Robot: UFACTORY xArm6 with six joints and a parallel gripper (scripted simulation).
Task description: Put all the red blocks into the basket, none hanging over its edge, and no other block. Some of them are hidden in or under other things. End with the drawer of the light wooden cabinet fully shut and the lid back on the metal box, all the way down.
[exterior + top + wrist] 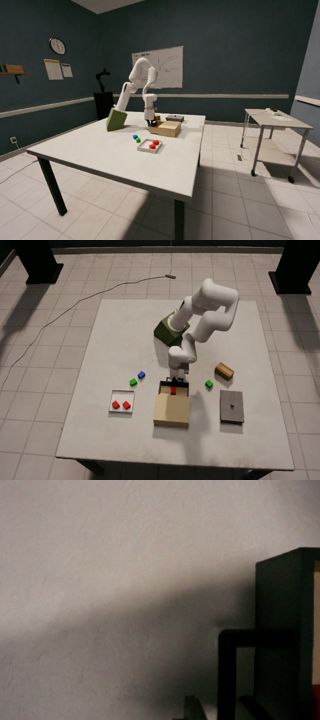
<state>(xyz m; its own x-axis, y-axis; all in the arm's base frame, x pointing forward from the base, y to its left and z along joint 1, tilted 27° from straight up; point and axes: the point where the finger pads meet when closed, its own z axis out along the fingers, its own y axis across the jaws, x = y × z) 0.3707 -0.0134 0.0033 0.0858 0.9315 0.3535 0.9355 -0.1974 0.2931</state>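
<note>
The drawer lies 90 mm ahead of my hand, 30 mm below it and 10 mm to the right of it. Round my hand: blue block 220 mm to the right, 50 mm below, 50 mm behind; light wooden cabinet 150 mm ahead, 20 mm below, 10 mm to the right; white basket 330 mm to the right, 140 mm ahead, 50 mm below.
</note>
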